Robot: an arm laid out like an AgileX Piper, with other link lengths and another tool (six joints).
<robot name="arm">
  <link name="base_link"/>
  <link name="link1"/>
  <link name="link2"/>
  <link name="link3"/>
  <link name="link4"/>
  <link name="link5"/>
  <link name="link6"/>
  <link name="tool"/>
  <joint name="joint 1" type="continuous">
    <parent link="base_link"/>
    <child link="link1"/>
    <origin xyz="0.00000 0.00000 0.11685" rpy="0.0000 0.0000 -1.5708"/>
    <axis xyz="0 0 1"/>
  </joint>
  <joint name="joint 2" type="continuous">
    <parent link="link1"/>
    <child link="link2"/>
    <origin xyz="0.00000 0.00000 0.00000" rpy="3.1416 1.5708 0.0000"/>
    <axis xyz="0 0 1"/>
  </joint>
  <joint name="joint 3" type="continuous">
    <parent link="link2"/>
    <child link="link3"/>
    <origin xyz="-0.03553 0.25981 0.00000" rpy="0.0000 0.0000 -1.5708"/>
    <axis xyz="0 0 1"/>
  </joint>
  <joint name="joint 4" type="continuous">
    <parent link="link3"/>
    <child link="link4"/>
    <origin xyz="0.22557 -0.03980 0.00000" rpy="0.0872 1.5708 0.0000"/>
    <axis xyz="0 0 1"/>
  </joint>
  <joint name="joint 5" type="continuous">
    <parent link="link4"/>
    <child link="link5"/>
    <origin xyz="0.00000 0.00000 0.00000" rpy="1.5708 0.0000 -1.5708"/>
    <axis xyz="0 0 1"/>
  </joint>
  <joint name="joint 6" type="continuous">
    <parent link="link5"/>
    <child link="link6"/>
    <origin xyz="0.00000 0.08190 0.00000" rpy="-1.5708 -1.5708 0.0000"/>
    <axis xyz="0 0 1"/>
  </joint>
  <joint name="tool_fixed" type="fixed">
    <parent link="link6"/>
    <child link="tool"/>
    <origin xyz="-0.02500 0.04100 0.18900" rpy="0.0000 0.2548 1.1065"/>
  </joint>
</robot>
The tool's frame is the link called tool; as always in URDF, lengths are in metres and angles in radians. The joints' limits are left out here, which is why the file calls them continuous.
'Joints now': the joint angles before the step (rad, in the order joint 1, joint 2, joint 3, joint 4, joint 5, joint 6). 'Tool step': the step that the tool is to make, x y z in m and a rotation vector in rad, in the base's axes. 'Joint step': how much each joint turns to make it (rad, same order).
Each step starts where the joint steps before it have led.
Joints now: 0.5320, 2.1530, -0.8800, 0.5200, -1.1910, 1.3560
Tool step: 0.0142, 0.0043, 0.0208, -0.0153, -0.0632, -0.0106
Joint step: 0.0001, 0.0179, -0.0748, 0.0090, -0.0141, -0.0480
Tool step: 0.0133, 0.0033, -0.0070, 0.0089, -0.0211, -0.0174
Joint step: -0.0002, 0.0740, -0.0832, 0.0149, -0.0167, -0.0020
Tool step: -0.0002, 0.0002, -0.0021, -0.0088, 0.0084, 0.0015
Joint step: 0.0000, 0.0001, 0.0009, 0.0000, 0.0080, -0.0081
